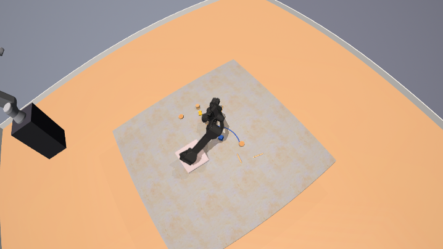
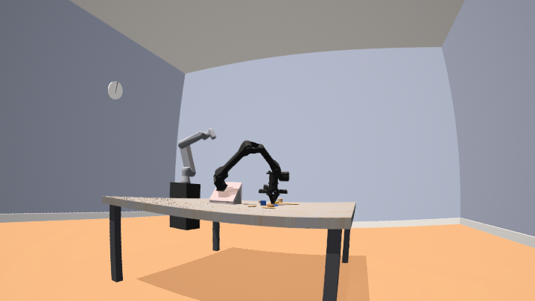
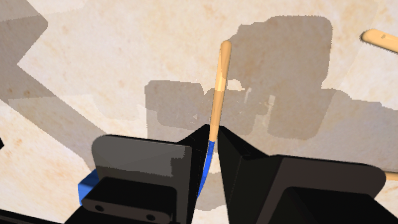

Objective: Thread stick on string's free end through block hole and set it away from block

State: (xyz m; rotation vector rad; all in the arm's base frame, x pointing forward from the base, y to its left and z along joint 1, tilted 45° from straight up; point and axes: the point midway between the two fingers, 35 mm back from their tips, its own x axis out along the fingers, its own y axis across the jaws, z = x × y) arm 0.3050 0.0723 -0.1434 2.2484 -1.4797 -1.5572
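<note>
My gripper tip is 20 mm past the blue block, 120 mm to the left of it and 10 mm below it. Also, from my gripper tip: thin wooden stick 10 mm behind, 10 mm to the left; then short wooden cylinder 30 mm behind, 220 mm to the left, 20 mm above; then yellow block 40 mm behind, 160 mm to the left, 10 mm above.
</note>
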